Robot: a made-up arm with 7 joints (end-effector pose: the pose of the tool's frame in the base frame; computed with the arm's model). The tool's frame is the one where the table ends.
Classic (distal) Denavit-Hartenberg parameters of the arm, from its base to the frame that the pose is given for. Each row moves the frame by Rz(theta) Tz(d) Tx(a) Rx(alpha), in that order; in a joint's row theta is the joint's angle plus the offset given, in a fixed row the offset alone. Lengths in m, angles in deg.
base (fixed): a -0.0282; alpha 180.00; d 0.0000; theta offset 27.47
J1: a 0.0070; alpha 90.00; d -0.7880; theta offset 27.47
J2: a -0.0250; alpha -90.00; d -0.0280; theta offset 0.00
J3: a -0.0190; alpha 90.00; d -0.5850; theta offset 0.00
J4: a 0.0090; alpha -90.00; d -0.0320; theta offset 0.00
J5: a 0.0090; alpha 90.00; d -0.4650; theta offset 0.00
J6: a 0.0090; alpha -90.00; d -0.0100; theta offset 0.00
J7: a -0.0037; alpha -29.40; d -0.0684; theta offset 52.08
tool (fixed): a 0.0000; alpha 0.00; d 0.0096; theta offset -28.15
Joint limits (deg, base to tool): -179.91..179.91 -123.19..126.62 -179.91..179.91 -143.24..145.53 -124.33..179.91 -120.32..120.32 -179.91..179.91
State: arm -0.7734 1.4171 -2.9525 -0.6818 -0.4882 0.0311 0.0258
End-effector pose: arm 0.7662 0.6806 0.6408 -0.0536 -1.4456 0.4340
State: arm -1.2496 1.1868 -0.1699 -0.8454 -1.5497 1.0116 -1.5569
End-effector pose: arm 0.2581 0.6532 1.5004 -1.5001 2.2517 -0.3746
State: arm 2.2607 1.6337 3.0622 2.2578 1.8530 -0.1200 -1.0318
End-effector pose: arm -0.2285 -0.2218 1.1895 1.9672 -0.4380 -0.5400
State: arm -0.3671 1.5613 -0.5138 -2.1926 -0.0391 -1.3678 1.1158
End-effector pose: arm 0.3226 -0.1501 1.1354 -1.1722 0.9437 -0.4561
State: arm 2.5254 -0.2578 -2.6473 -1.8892 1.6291 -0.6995 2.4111
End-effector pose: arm -0.4346 0.0166 1.3106 0.8136 0.5360 0.5895
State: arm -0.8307 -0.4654 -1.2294 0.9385 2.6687 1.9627 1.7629
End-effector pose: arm -0.3843 -0.0533 1.6309 -0.0685 -2.1039 -1.6948
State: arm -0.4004 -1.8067 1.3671 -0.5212 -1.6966 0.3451 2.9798
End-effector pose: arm -1.0259 -0.1823 0.4802 -0.1366 1.3292 0.2342
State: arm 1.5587 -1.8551 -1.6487 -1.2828 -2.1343 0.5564 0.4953
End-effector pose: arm -0.5747 0.6690 0.5911 -0.4798 0.9232 0.3865
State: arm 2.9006 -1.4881 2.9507 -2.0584 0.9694 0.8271 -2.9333
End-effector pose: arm 0.3425 -0.0777 1.2403 -1.7231 -2.1332 -1.1535
